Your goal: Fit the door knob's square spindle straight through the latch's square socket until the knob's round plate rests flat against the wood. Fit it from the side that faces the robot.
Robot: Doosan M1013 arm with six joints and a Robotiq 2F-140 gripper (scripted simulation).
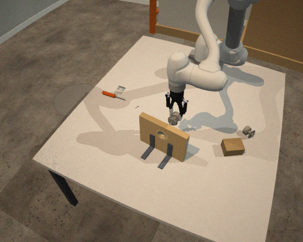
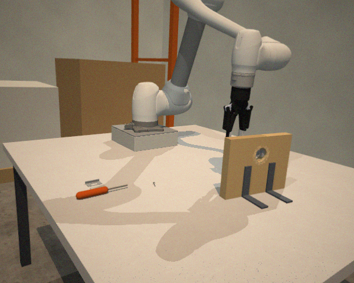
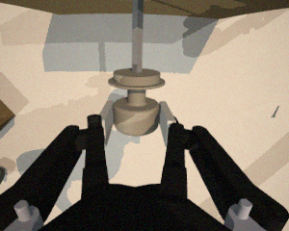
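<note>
My gripper is now 3 cm short of the door knob and 3 cm above it. The rest, counted from my hand: tiny screw 5 cm behind, 33 cm to the right, 18 cm below; then wooden panel 14 cm ahead, 1 cm to the left, 5 cm below; then latch socket 14 cm ahead, 1 cm to the left, 3 cm below.
</note>
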